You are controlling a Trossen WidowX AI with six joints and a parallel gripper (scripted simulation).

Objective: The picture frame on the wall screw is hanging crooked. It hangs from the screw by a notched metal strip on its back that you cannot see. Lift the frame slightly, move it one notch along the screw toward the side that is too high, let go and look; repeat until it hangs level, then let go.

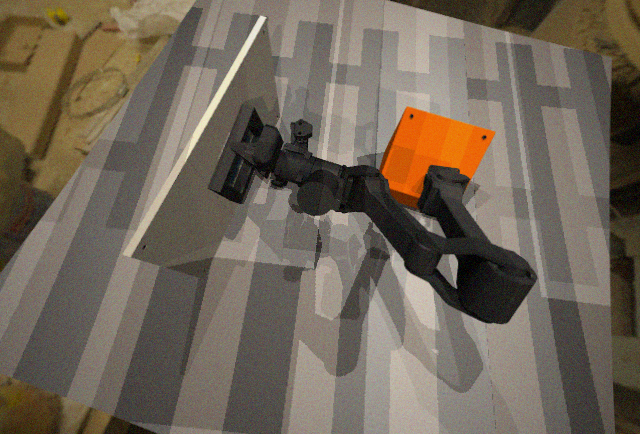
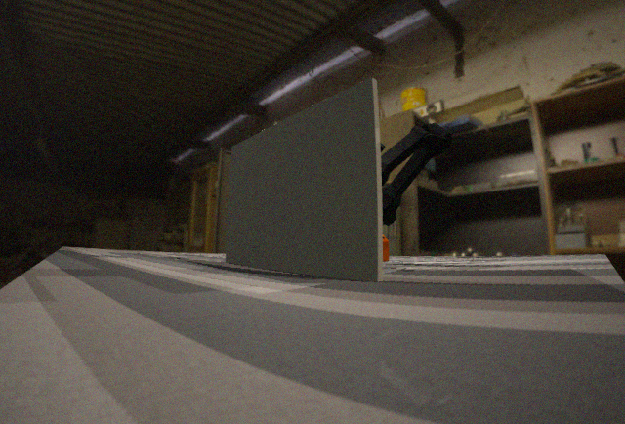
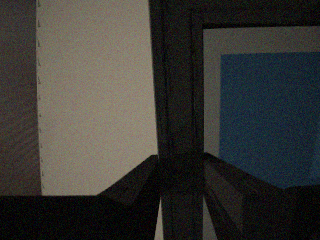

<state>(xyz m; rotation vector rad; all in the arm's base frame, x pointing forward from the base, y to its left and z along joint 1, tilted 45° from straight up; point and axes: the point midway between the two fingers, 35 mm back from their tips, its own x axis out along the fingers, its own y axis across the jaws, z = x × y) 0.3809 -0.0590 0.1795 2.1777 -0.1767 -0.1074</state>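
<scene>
My gripper tip is now 5 cm above the picture frame, 1 cm to the left of it and 1 cm short of it. Also, from my gripper tip: grey wall panel (7 cm below, 2 cm ahead).
</scene>
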